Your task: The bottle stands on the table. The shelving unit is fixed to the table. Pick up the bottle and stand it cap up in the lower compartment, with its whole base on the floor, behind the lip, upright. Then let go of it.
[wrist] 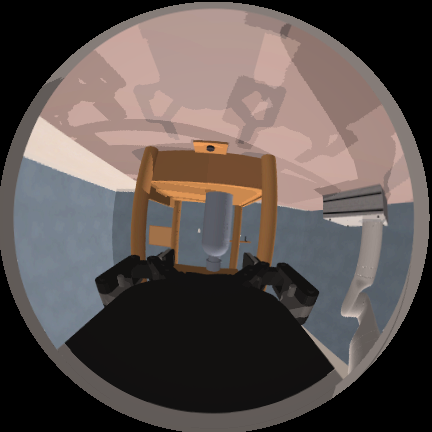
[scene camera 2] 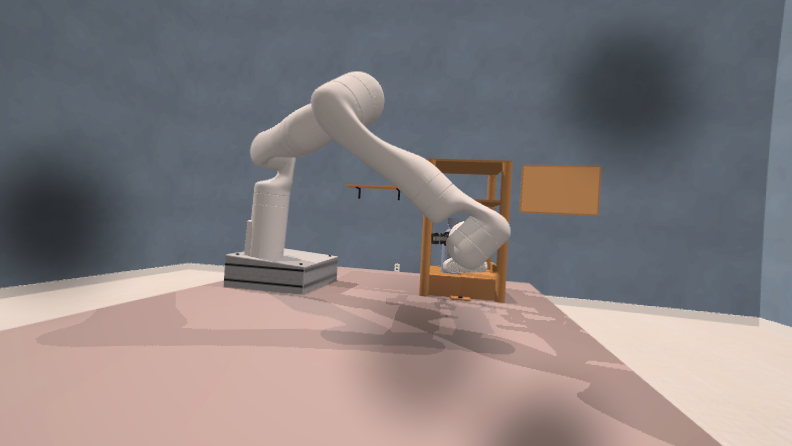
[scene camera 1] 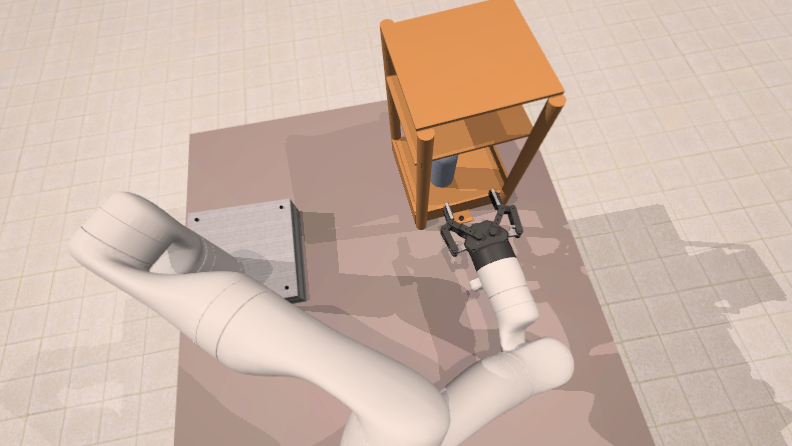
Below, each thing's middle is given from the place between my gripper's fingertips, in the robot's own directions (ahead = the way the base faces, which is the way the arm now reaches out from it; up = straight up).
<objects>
Now: the blue-grey bottle (wrist: pixel 218 205) 10 mm behind my hand, 110 mm to the left of it and 20 mm below it. Round my hand: shelving unit (scene camera 1: pixel 456 83) (20 mm ahead, 140 mm to the left, 30 mm above).
</objects>
